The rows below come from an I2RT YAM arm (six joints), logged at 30 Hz.
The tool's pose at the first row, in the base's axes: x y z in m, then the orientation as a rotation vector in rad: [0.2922 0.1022 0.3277 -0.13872 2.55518 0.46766]
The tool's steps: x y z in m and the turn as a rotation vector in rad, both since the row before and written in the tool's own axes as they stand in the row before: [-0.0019 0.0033 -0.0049 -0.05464 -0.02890 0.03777]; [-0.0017 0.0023 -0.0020 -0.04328 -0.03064 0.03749]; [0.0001 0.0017 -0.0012 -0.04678 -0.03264 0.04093]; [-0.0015 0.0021 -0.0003 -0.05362 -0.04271 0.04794]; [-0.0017 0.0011 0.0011 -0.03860 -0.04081 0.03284]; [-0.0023 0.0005 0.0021 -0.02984 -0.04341 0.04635]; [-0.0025 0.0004 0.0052 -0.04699 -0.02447 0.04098]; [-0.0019 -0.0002 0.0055 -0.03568 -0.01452 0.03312]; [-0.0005 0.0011 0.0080 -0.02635 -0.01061 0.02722]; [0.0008 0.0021 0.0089 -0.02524 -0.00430 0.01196]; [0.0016 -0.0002 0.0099 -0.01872 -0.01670 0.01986]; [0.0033 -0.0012 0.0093 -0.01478 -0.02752 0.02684]
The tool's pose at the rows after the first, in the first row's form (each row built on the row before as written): [0.2908 0.1036 0.3336 -0.10284 2.52159 0.55027]; [0.2908 0.1048 0.3369 -0.06282 2.48689 0.61701]; [0.2898 0.1058 0.3384 -0.01957 2.44779 0.68805]; [0.2905 0.1073 0.3404 0.03254 2.39538 0.76731]; [0.2923 0.1084 0.3412 0.07130 2.34615 0.82023]; [0.2953 0.1094 0.3415 0.13002 2.29857 0.86750]; [0.3004 0.1118 0.3402 0.16676 2.25814 0.93504]; [0.3054 0.1142 0.3383 0.19500 2.23007 0.98777]; [0.3108 0.1196 0.3355 0.21885 2.20895 1.02783]; [0.3157 0.1268 0.3326 0.22301 2.19202 1.06018]; [0.3209 0.1336 0.3273 0.24485 2.16826 1.08554]; [0.3247 0.1402 0.3209 0.28133 2.13746 1.10651]
